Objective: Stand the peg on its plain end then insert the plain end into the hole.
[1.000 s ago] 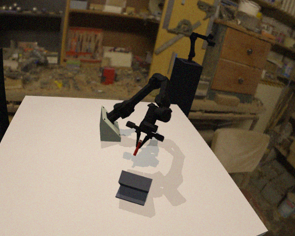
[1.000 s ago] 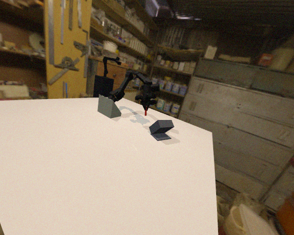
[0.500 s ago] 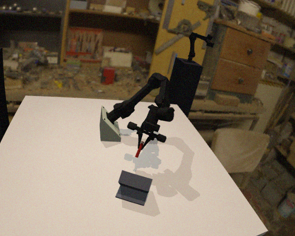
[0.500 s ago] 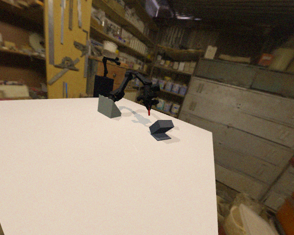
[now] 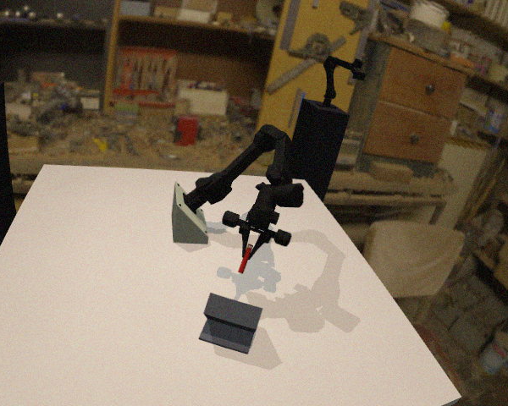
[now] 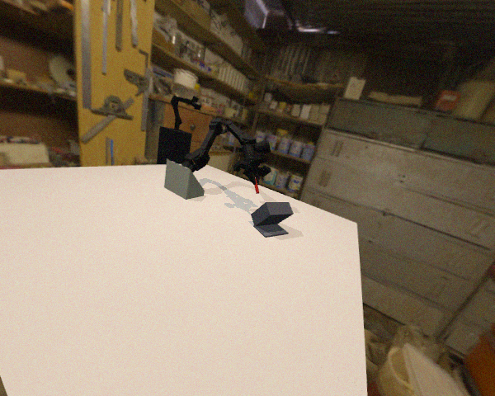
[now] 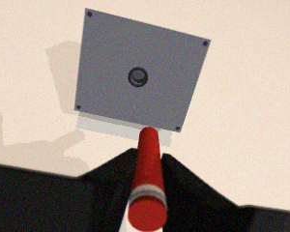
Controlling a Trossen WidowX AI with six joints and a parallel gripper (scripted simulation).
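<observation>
The sloped panel lies 120 mm ahead of my gripper tip, 50 mm to the right of it and 80 mm below it. Round my gripper tip: red peg 10 mm behind, 10 mm to the left, 10 mm above.
</observation>
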